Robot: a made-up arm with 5 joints.
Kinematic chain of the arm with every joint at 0, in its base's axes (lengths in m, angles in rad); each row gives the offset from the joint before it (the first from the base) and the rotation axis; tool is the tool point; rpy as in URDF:
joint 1: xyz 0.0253 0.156 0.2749 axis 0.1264 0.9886 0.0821
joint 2: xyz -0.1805 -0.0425 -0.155 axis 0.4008 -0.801 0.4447
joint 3: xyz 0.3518 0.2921 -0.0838 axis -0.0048 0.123 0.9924
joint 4: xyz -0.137 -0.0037 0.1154 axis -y
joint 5: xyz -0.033 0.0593 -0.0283 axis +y
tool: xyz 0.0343 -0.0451 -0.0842 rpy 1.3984 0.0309 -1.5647
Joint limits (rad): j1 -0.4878..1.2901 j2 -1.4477..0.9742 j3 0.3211..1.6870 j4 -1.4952..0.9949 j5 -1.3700..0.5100
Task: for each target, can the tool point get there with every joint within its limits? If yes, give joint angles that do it. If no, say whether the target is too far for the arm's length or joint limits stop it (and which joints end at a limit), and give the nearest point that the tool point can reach.
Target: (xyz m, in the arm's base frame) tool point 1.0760 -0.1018 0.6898
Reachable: no: too far | nearest point 0.3045 0.0927 0.2221 | short by 0.923 m
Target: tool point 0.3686 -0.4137 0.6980
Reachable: no: joint limits stop it (at a limit: joint 2, joint 3, joint 4, joint 5) | nearest point 0.1662 0.1858 0.4323 | short by 0.686 m
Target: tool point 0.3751 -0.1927 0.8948
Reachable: no: joint limits stop it (at a limit: joint 2, joint 3, joint 4, joint 5) | nearest point 0.1367 0.1878 0.4541 | short by 0.629 m
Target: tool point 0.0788 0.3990 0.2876
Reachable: yes | joints -0.0639 0.4291 1.0115 0.4868 -0.9794
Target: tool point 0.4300 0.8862 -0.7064
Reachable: no: too far | nearest point 0.1643 0.2714 -0.1313 | short by 0.883 m
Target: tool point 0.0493 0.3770 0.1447
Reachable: yes | joints 0.2308 0.2632 0.7270 -0.0770 -0.4381
